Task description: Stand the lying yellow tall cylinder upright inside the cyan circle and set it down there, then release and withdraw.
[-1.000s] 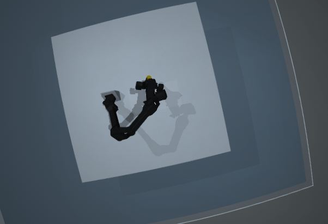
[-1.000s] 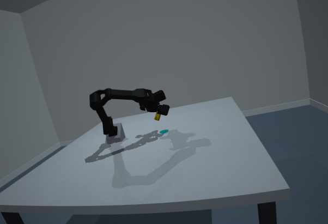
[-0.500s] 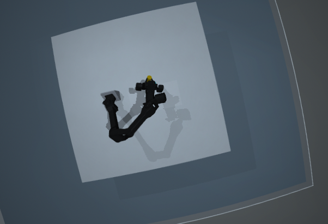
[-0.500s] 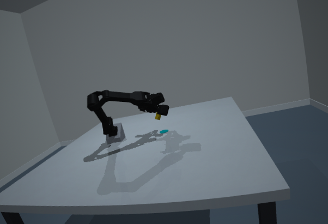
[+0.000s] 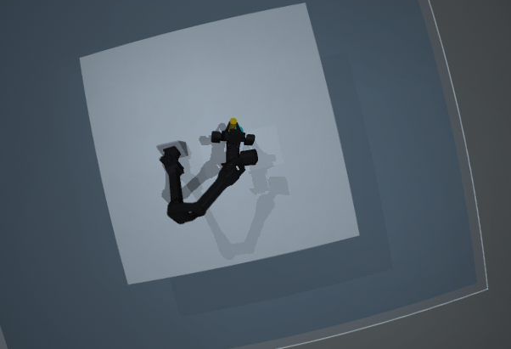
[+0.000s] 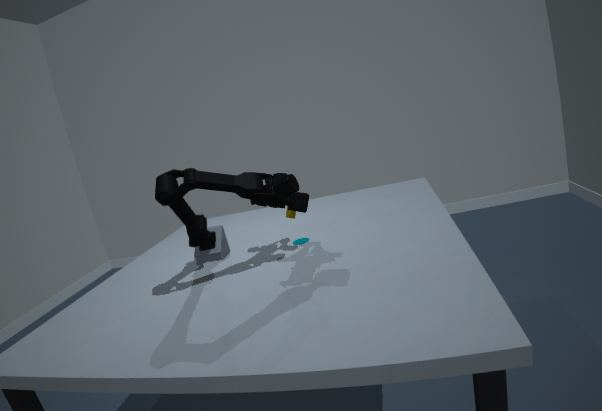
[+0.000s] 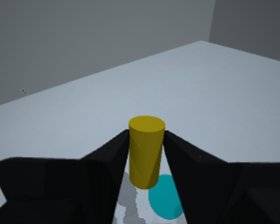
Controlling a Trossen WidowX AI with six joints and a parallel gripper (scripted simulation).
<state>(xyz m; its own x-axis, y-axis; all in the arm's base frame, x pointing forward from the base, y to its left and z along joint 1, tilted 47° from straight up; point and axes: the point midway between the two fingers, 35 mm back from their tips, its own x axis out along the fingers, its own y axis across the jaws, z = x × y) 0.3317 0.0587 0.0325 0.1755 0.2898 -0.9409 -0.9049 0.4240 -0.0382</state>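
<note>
Now: gripper tip 140 mm above the cyan circle and 30 mm to the left of it. Also, from my gripper tip: yellow cylinder (20 mm below, 10 mm to the right, 10 mm behind).
</note>
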